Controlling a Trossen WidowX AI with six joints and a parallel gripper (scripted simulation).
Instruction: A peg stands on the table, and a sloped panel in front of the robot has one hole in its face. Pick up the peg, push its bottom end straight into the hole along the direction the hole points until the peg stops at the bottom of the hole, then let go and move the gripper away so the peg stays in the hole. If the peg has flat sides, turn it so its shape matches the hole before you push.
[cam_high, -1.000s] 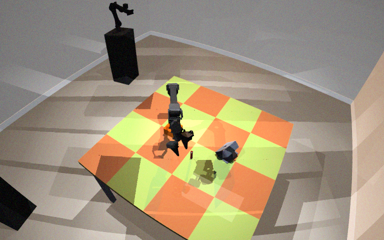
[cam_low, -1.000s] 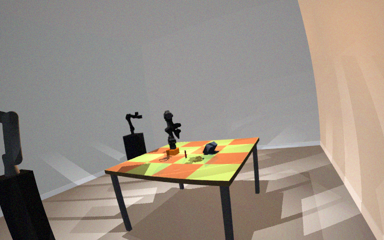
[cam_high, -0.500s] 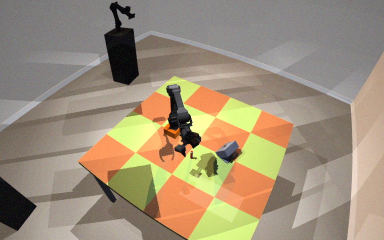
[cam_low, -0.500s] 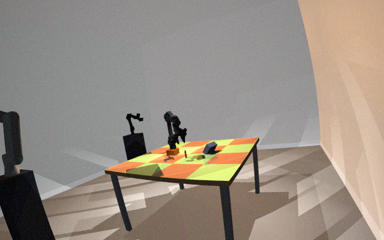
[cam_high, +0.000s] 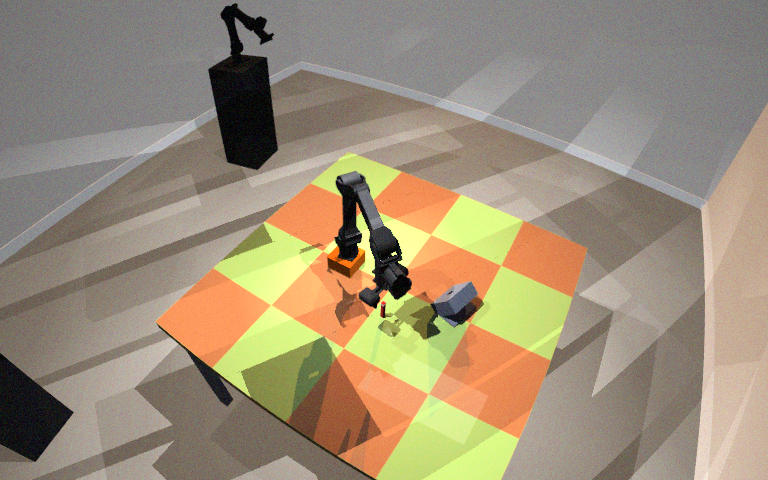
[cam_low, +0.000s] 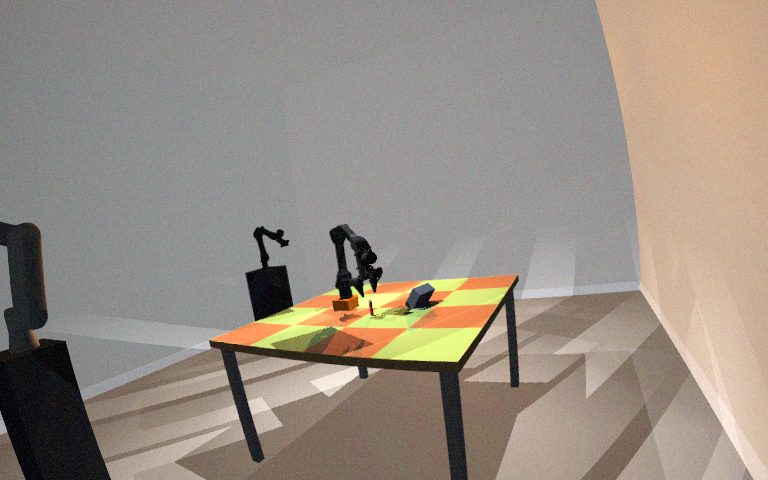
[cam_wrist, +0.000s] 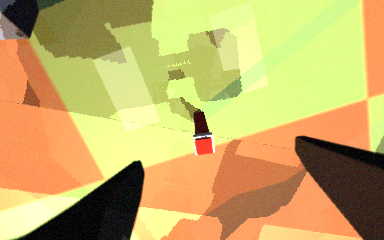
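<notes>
The red square peg lies 50 mm below my gripper tip, 10 mm to the left of it and 10 mm behind it. From my gripper tip the other things lie so: grey sloped panel: 220 mm ahead, 140 mm to the left, 60 mm below.
</notes>
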